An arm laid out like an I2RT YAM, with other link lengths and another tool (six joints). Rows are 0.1 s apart.
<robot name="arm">
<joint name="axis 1" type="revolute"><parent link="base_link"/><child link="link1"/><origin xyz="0.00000 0.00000 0.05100"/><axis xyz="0 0 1"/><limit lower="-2.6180" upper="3.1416"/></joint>
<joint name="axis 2" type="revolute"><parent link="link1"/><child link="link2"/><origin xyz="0.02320 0.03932 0.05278" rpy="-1.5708 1.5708 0.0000"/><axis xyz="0 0 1"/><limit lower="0.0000" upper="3.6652"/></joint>
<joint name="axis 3" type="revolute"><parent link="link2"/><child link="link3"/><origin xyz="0.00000 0.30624 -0.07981" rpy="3.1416 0.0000 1.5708"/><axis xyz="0 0 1"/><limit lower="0.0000" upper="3.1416"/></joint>
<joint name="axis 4" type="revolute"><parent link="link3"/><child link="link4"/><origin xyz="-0.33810 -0.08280 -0.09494"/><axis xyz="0 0 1"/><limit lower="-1.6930" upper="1.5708"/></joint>
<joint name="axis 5" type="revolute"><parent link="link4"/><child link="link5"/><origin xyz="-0.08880 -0.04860 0.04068" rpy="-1.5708 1.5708 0.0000"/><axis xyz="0 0 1"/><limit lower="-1.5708" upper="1.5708"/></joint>
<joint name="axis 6" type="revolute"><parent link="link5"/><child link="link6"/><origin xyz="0.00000 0.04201 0.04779" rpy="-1.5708 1.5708 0.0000"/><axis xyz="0 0 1"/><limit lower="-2.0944" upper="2.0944"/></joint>
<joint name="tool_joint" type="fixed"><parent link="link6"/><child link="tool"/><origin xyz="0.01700 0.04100 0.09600" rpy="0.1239 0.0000 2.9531"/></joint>
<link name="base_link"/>
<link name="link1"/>
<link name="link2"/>
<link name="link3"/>
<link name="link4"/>
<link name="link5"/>
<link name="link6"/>
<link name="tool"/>
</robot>
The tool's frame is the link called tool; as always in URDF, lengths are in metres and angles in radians.
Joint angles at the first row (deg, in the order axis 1, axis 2, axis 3, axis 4, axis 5, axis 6):
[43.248 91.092 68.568 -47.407 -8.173 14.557]
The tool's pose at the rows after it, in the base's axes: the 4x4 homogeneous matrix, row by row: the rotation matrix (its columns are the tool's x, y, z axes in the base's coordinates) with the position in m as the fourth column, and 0 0 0 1 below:
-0.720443, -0.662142, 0.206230, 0.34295; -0.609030, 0.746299, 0.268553, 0.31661; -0.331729, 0.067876, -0.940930, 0.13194; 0, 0, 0, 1
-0.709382, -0.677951, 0.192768, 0.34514; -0.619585, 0.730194, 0.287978, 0.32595; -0.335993, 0.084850, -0.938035, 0.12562; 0, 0, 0, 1
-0.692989, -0.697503, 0.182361, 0.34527; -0.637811, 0.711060, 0.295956, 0.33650; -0.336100, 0.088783, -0.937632, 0.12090; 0, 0, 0, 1
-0.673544, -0.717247, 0.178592, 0.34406; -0.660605, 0.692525, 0.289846, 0.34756; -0.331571, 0.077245, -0.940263, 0.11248; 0, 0, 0, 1
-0.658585, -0.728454, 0.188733, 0.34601; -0.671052, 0.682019, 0.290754, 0.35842; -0.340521, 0.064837, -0.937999, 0.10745; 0, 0, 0, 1
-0.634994, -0.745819, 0.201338, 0.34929; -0.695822, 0.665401, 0.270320, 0.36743; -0.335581, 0.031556, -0.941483, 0.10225; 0, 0, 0, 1
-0.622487, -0.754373, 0.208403, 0.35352; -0.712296, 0.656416, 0.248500, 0.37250; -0.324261, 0.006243, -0.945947, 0.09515; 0, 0, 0, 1
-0.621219, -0.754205, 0.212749, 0.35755; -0.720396, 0.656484, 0.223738, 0.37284; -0.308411, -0.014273, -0.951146, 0.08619; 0, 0, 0, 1
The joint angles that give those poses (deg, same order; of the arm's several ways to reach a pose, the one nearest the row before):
[43.330 92.744 68.752 -46.079 -10.176 13.791]
[43.577 94.213 69.225 -44.896 -11.437 13.147]
[44.315 95.742 70.098 -44.373 -11.936 12.426]
[45.473 97.558 70.742 -43.620 -11.453 11.790]
[46.385 99.134 71.505 -42.309 -10.763 11.612]
[47.259 101.196 73.006 -42.256 -9.139 10.459]
[47.634 103.158 74.219 -42.295 -7.870 9.640]
[47.637 104.748 74.771 -42.230 -6.728 9.277]

